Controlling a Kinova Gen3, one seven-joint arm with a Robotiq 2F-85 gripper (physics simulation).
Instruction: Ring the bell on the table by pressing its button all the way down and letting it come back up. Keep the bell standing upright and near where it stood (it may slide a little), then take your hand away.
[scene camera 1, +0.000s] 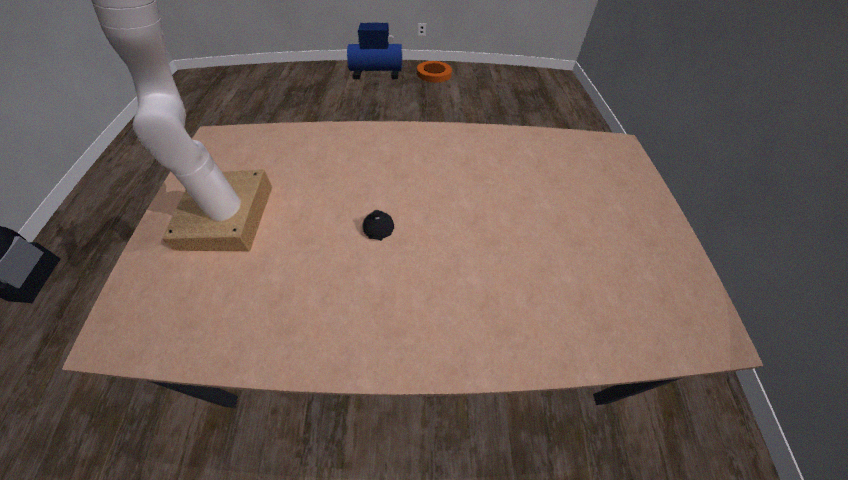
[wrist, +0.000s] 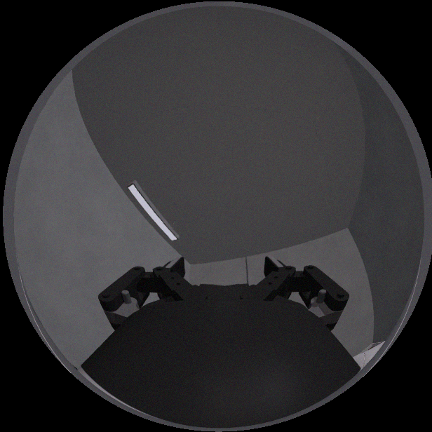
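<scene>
A small round black bell stands upright on the tan table, a little left of its middle and to the right of the arm's base in the scene view. A small knob shows at its top; how far the button is up is too small to tell. The bell does not show in the wrist view. My gripper is open and empty, its two fingers wide apart, with walls and ceiling beyond them. The gripper is outside the scene view, where the arm rises out at the top left, so it is well away from the bell.
The white arm stands on a wooden base block at the table's left side. On the floor behind the table are a blue compressor and an orange ring. A black and grey object is left of the table.
</scene>
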